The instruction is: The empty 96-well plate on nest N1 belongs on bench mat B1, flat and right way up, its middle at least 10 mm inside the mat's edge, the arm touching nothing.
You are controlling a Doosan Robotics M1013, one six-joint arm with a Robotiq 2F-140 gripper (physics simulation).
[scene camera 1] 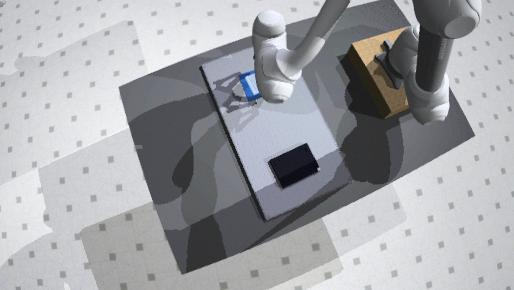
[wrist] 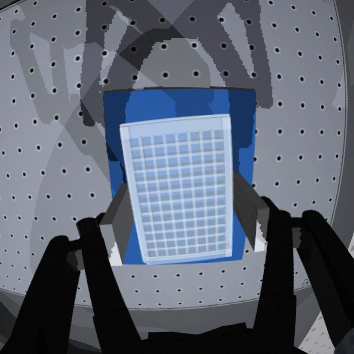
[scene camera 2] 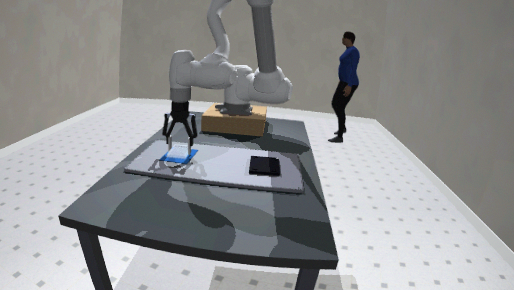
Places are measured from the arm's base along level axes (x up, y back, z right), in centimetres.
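Where they show: gripper, fingertip midpoint: (wrist: 181,194) (scene camera 2: 179,152); arm's base, link origin: (scene camera 1: 399,66) (scene camera 2: 236,110).
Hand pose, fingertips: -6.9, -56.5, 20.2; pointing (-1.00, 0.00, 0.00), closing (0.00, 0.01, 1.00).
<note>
Things, the pixels of their top centre, and the offset from my fingertips, as dx, dy, dz. Level surfaces: height alone.
- clear 96-well plate, top centre: (wrist: 182,200) (scene camera 1: 263,79) (scene camera 2: 179,149) +1.3, +0.0, +0.0
- blue bench mat B1, surface height: dx -0.9
- black nest N1, top centre: (scene camera 1: 295,164) (scene camera 2: 264,163) +0.4, -4.9, -36.9
- pale perforated board, surface height: dx -1.1
- dark table, surface height: dx -2.4
The clear 96-well plate (scene camera 1: 252,81) (scene camera 2: 178,152) (wrist: 180,190) is right way up and looks level. My gripper (scene camera 2: 180,146) (wrist: 181,194) is shut on its two long sides, fingers pointing down; the arm hides the gripper in scene camera 1. The plate is over the blue bench mat B1 (scene camera 1: 244,85) (scene camera 2: 194,153) (wrist: 175,102), very low; whether it touches cannot be told. In the wrist view, a wide blue strip shows beyond its far end, narrower strips at the sides, and its near end is close to the mat's near edge. The black nest N1 (scene camera 1: 294,166) (scene camera 2: 264,165) holds no plate.
Mat and nest are on a pale perforated board (scene camera 1: 280,125) (scene camera 2: 225,167) (wrist: 300,135) on the dark table (scene camera 1: 165,165) (scene camera 2: 150,205). The arm's base stands on a wooden block (scene camera 1: 367,60) (scene camera 2: 233,125). A person (scene camera 2: 348,75) stands on the floor beyond the table.
</note>
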